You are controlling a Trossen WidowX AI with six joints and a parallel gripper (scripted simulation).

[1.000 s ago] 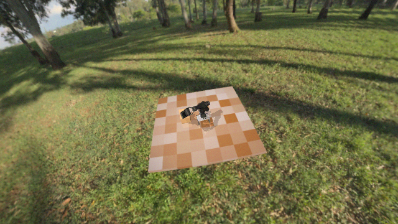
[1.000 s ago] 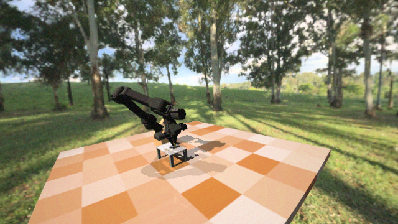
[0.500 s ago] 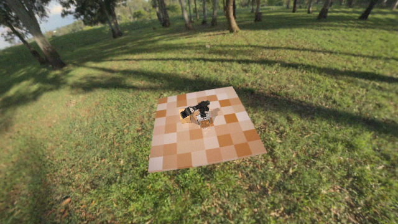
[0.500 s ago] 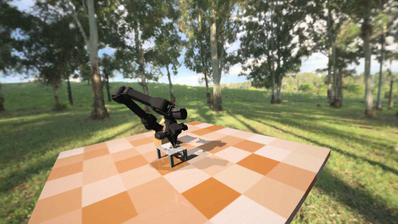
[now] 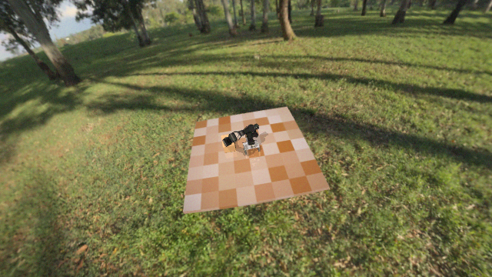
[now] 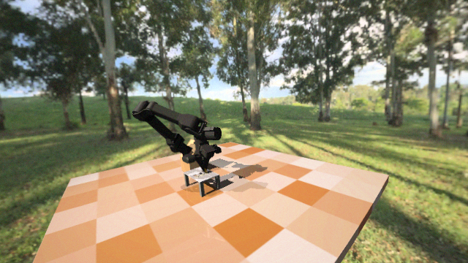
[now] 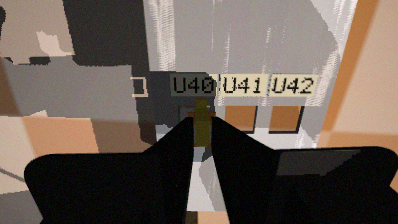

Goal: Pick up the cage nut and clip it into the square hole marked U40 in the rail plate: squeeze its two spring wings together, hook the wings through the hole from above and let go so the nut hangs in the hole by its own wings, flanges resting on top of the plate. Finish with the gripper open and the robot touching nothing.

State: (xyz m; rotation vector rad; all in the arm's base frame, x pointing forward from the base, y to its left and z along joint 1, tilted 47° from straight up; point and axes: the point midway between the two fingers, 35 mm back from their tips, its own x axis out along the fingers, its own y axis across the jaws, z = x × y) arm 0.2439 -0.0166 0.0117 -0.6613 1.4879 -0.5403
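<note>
Now: the cage nut 1 cm below my gripper tip.
</note>
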